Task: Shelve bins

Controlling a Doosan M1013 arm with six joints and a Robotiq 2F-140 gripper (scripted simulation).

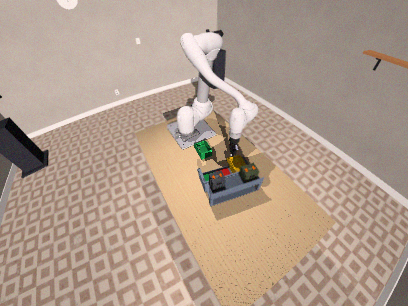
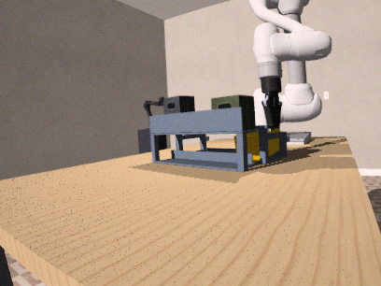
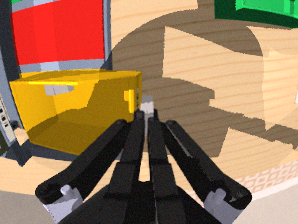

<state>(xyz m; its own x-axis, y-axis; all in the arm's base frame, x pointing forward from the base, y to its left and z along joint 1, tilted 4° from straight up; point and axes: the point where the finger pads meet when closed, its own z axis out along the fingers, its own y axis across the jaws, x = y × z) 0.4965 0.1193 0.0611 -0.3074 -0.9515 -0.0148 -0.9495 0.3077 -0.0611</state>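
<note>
The yellow bin is 9 cm ahead of my hand, 3 cm to the right of it and 1 cm below it. The rest, counted from my hand: dark box 30 cm to the right, 16 cm ahead, 10 cm above; then green bin 23 cm behind, 13 cm to the right, 2 cm below.
</note>
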